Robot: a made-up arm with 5 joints.
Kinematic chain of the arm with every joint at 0, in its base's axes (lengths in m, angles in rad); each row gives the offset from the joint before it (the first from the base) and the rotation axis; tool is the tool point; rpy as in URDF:
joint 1: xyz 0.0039 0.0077 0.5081 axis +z
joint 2: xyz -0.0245 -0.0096 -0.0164 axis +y
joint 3: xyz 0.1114 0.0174 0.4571 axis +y
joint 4: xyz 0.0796 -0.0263 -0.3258 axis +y
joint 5: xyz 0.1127 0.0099 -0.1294 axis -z
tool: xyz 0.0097 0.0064 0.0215 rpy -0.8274 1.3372 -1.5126
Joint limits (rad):
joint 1: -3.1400..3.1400
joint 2: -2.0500..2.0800
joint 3: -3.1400..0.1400
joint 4: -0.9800..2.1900
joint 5: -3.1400..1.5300
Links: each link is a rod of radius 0.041 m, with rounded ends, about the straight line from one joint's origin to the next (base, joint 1, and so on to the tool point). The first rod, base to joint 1, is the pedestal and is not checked.
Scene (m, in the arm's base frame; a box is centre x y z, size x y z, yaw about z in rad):
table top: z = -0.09
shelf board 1: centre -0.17 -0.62 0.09 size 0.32 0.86 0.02 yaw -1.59
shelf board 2: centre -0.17 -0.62 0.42 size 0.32 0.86 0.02 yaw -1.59
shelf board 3: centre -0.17 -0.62 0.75 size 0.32 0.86 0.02 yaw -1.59
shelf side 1: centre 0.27 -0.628 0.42 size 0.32 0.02 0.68 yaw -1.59
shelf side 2: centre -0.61 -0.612 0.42 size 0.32 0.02 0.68 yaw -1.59
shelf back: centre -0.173 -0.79 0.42 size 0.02 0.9 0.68 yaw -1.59
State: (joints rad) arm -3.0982 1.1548 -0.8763 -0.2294 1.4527
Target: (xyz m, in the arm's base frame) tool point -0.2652 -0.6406 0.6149
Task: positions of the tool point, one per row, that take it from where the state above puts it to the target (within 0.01 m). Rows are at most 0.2 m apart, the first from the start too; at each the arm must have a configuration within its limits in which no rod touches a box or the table.
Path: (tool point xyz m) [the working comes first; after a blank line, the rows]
Joints at the target: -1.9395 0.5422 -1.0818 -0.3641 1.4372
Straight joint move there: touches shelf board 2.

1: -0.5371 -0.1159 0.2717
2: -0.4784 -0.2171 0.4079
3: -0.3774 -0.2792 0.5248
4: -0.2585 -0.2913 0.6149
5: -0.2877 -0.4114 0.6242
6: -0.2897 -0.5302 0.6240
7: -0.2652 -0.6406 0.6149

